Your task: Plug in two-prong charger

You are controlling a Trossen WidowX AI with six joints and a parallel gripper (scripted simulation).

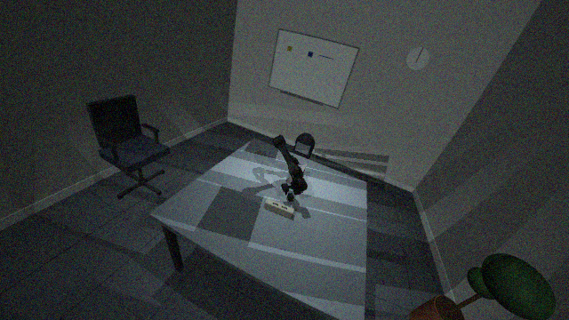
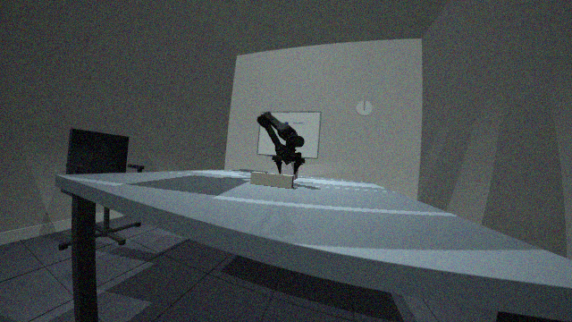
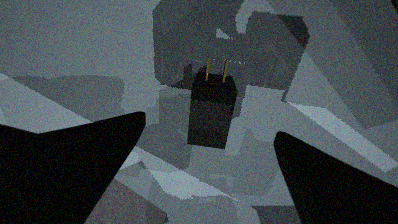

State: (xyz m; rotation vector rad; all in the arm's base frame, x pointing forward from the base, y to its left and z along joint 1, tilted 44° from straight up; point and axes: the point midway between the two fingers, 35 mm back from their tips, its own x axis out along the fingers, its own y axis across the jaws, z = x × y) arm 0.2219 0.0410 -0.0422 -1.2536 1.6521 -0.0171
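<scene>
My gripper tip is 3 cm above the black two-prong charger, 1 cm to the right of it and 1 cm short of it.
</scene>
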